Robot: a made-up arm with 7 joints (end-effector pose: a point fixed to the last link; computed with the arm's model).
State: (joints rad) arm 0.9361 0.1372 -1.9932 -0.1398 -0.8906 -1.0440 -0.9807
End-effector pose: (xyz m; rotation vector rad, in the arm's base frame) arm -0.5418 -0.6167 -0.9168 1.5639 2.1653 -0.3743
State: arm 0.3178 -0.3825 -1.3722 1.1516 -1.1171 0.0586 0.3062
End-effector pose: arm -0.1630 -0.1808 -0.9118 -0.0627 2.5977 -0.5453
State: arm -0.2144 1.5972 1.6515 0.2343 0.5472 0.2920 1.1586
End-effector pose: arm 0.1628 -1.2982 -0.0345 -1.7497 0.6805 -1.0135
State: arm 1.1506 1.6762 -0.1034 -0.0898 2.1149 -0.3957 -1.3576
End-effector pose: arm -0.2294 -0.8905 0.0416 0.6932 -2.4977 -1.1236
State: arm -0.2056 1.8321 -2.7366 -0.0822 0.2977 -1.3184 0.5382
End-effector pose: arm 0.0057 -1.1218 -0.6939 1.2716 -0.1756 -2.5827
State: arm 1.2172 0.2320 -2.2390 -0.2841 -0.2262 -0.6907 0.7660
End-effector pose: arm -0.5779 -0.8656 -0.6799 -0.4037 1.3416 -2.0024
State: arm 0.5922 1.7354 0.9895 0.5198 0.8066 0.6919 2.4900
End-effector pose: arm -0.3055 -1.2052 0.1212 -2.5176 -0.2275 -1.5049
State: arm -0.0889 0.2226 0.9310 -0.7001 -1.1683 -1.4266 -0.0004
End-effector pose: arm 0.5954 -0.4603 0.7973 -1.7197 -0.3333 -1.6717
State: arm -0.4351 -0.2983 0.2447 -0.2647 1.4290 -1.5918 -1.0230
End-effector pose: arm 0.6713 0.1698 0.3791 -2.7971 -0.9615 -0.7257
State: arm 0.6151 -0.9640 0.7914 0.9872 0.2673 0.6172 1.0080
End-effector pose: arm 0.6253 0.1254 -0.6318 -1.0178 0.4616 0.1085
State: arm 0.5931 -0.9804 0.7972 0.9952 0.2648 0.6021 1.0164
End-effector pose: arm 0.6358 0.1385 -0.6134 -1.0216 0.4156 0.1129
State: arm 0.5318 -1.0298 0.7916 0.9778 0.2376 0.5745 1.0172
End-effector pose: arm 0.6629 0.1977 -0.5534 -0.9949 0.3041 0.1297
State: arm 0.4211 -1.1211 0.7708 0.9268 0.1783 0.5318 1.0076
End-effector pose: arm 0.6929 0.3109 -0.4324 -0.9300 0.1112 0.1611
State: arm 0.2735 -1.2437 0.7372 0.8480 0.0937 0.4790 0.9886
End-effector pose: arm 0.6889 0.4525 -0.2580 -0.8371 -0.1376 0.2031
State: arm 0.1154 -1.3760 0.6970 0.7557 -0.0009 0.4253 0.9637
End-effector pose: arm 0.6264 0.5831 -0.0708 -0.7345 -0.3926 0.2516
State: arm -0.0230 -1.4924 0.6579 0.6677 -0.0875 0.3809 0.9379
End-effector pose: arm 0.5254 0.6743 0.0789 -0.6420 -0.6023 0.3000
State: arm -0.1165 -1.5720 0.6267 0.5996 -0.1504 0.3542 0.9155
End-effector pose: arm 0.4339 0.7229 0.1680 -0.5744 -0.7311 0.3399
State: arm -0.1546 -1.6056 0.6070 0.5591 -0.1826 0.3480 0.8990
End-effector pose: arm 0.3879 0.7409 0.2043 -0.5366 -0.7719 0.3634
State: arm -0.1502 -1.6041 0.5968 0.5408 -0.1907 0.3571 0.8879
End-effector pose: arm 0.3840 0.7427 0.2083 -0.5206 -0.7499 0.3718
